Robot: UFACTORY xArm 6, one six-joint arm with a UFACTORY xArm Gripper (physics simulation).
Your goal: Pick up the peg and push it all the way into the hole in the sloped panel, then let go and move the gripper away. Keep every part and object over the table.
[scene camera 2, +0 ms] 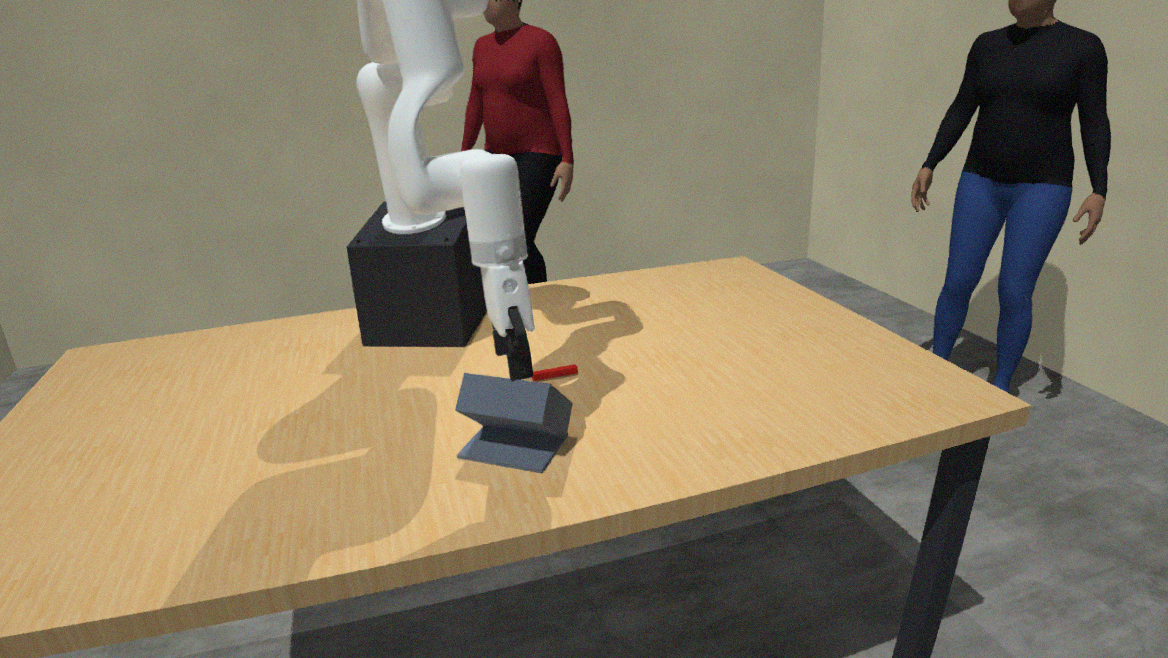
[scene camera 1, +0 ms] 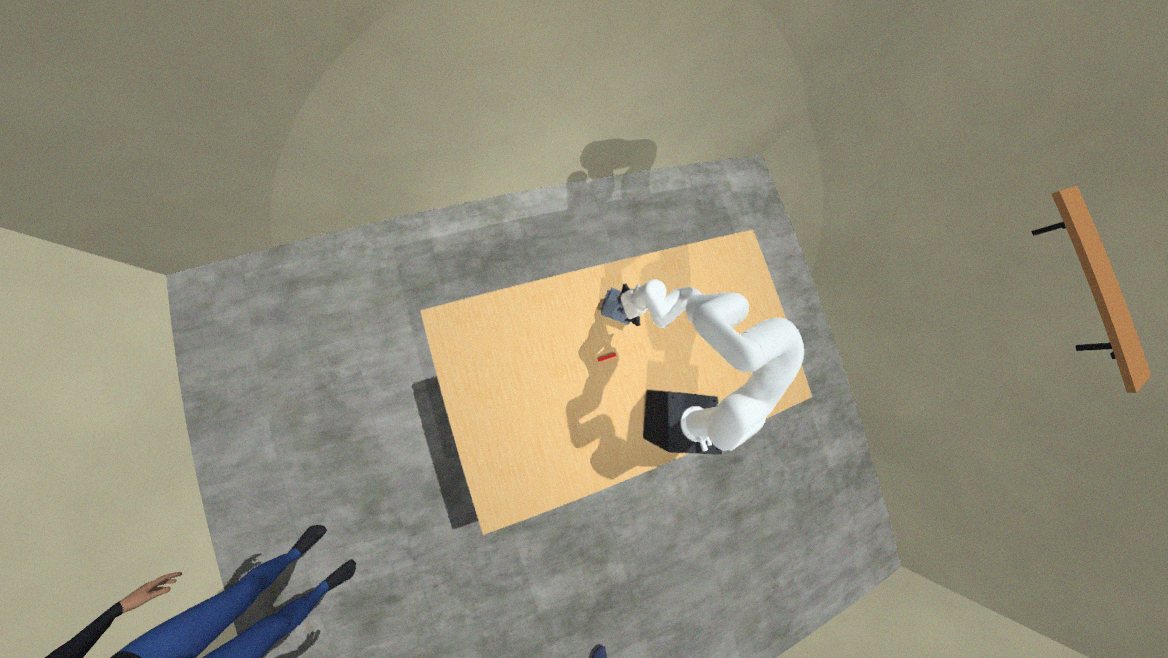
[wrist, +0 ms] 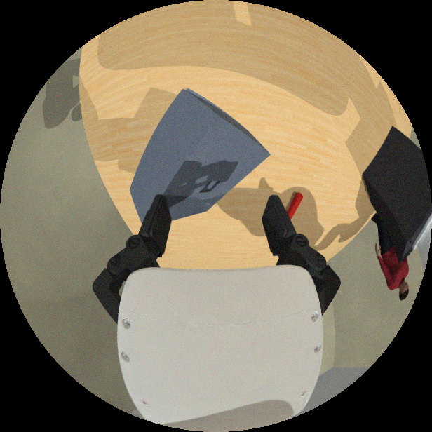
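Observation:
The red peg lies flat on the table, apart from the panel block. The blue-grey block with the sloped panel stands on the table. In the wrist view its small hole shows as a dark slot, partly in the gripper's shadow. My gripper is wide open and empty, above the block's edge on the robot's side. In the wrist view the peg shows just beyond the right finger, which hides its lower end.
The robot's black base box stands on the wooden table, on the far side from the block in scene camera 2. Two people stand beyond the table. Arm shadows cross the peg's area.

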